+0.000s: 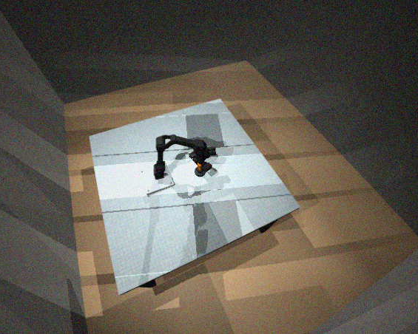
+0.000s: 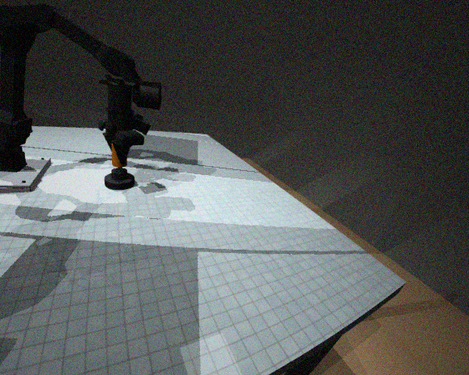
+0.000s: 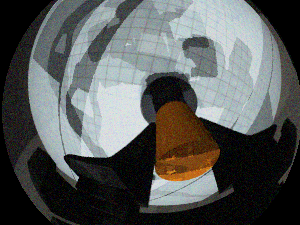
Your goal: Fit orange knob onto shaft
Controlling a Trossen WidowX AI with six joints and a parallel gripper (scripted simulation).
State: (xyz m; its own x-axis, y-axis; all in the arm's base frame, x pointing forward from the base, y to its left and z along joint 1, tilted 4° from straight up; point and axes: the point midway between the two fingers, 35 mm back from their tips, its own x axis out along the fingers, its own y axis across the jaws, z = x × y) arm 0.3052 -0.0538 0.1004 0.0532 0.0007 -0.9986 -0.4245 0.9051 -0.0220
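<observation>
The orange knob lies 3 cm above my gripper tip. The rest, counted from my gripper tip: dark round pedestal (4 cm below).
</observation>
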